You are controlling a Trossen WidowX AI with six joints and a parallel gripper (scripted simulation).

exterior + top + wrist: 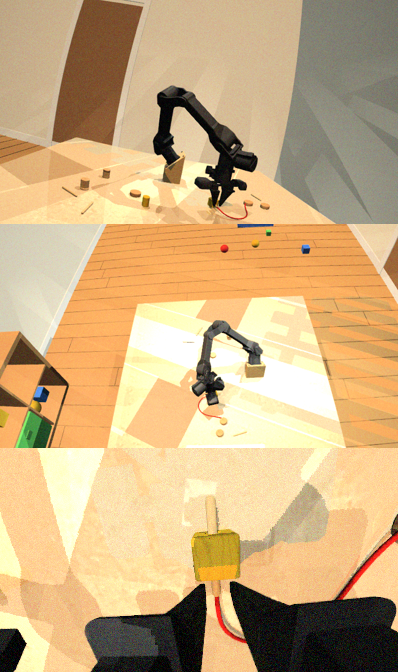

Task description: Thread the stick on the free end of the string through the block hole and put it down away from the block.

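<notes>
Right now my gripper tip is 20 mm past the thin wooden stick. The rest, counted from my gripper tip: yellow cylinder 250 mm to the right, 20 mm ahead; round button 160 mm to the left, 60 mm behind, 10 mm below; yellow wooden block 30 mm behind.
</notes>
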